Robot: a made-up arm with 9 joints.
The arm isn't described. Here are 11 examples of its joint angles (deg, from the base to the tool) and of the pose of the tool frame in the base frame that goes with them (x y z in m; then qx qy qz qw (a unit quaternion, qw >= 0)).
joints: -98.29 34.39 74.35 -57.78 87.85 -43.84 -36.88 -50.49 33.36
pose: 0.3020 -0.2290 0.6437 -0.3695 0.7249 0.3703 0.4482
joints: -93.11 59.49 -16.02 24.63 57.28 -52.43 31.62 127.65 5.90
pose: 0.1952 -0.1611 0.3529 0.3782 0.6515 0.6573 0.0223
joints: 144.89 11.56 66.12 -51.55 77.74 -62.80 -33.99 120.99 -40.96
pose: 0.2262 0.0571 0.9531 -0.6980 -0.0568 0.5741 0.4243
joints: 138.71 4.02 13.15 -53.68 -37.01 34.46 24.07 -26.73 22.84
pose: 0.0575 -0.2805 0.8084 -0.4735 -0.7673 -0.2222 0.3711
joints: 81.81 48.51 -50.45 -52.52 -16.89 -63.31 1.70 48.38 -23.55
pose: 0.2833 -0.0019 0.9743 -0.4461 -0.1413 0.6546 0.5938
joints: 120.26 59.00 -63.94 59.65 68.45 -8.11 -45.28 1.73 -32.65
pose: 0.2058 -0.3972 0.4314 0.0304 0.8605 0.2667 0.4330
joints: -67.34 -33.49 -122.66 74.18 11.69 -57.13 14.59 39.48 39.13
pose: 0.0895 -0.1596 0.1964 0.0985 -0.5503 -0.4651 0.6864
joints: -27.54 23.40 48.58 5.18 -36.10 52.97 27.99 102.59 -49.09
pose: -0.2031 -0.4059 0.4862 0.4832 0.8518 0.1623 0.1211
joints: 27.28 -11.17 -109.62 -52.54 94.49 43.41 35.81 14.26 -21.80
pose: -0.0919 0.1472 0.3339 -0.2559 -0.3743 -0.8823 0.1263
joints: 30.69 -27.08 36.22 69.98 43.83 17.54 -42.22 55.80 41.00
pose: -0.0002 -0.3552 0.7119 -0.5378 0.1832 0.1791 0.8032
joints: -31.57 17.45 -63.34 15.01 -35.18 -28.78 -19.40 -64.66 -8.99
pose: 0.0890 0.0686 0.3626 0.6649 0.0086 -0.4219 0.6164
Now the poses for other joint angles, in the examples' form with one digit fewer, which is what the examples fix.
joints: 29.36 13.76 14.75 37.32 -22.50 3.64 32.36 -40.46 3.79
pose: -0.145 -0.197 0.373 0.068 0.076 -0.478 0.872
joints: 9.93 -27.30 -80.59 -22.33 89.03 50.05 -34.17 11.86 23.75
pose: -0.214 0.028 0.517 -0.775 -0.259 -0.573 0.066
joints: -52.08 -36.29 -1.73 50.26 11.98 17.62 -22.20 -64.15 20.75
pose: -0.165 0.121 0.797 -0.421 0.516 -0.666 0.336
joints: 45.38 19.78 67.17 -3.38 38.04 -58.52 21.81 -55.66 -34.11
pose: -0.165 -0.151 0.533 0.173 0.131 -0.540 0.813
